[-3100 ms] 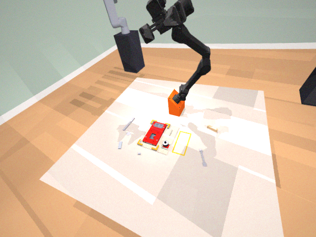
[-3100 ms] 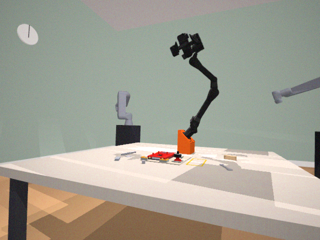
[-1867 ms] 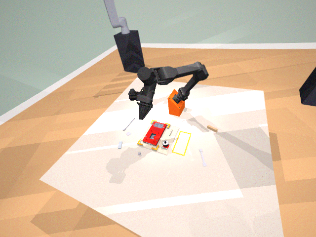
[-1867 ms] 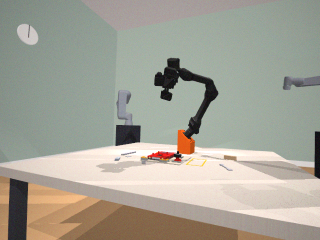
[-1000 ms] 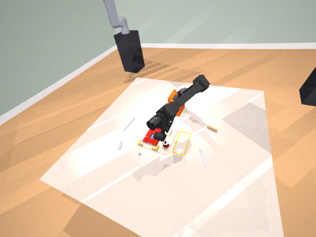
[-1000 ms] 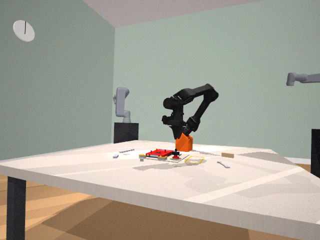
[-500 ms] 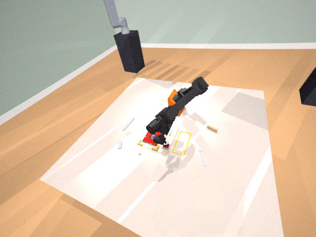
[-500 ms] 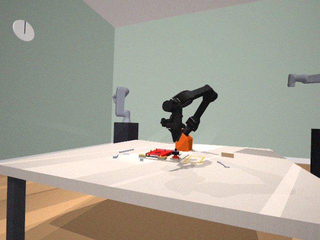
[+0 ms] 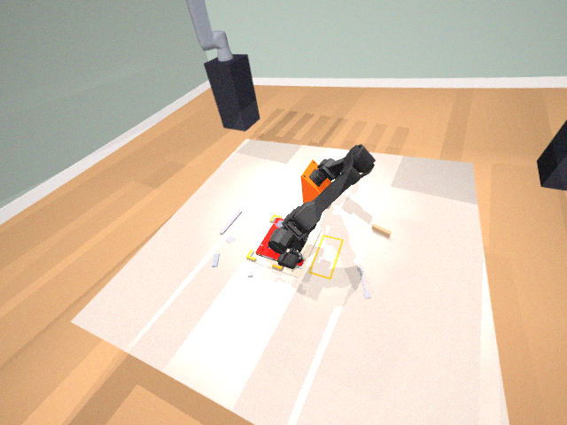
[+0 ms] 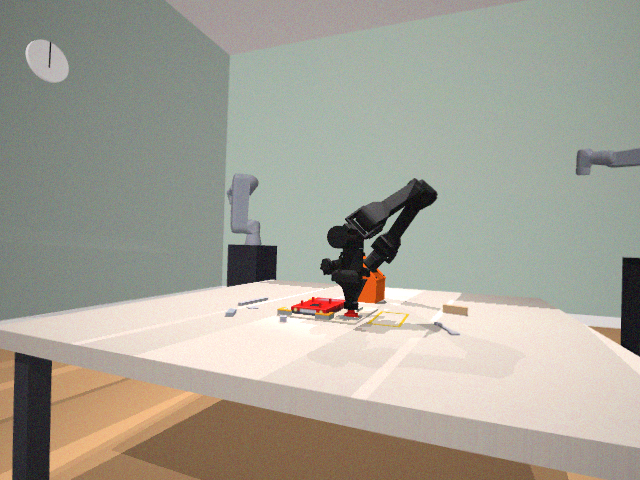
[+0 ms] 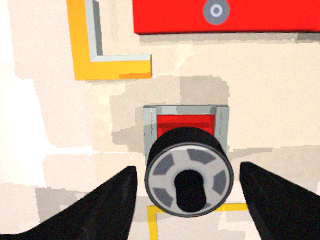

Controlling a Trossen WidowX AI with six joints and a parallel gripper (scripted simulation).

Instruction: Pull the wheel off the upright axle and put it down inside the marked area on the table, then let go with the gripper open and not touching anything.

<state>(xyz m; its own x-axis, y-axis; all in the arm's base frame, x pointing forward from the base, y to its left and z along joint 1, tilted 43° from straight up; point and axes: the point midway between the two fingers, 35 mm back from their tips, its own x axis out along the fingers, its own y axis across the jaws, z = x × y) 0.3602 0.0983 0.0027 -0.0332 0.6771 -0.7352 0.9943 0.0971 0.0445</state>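
Now: the black wheel right at my gripper tip. Also, from my gripper tip: wooden block 27 cm behind, 24 cm to the left, 3 cm below.
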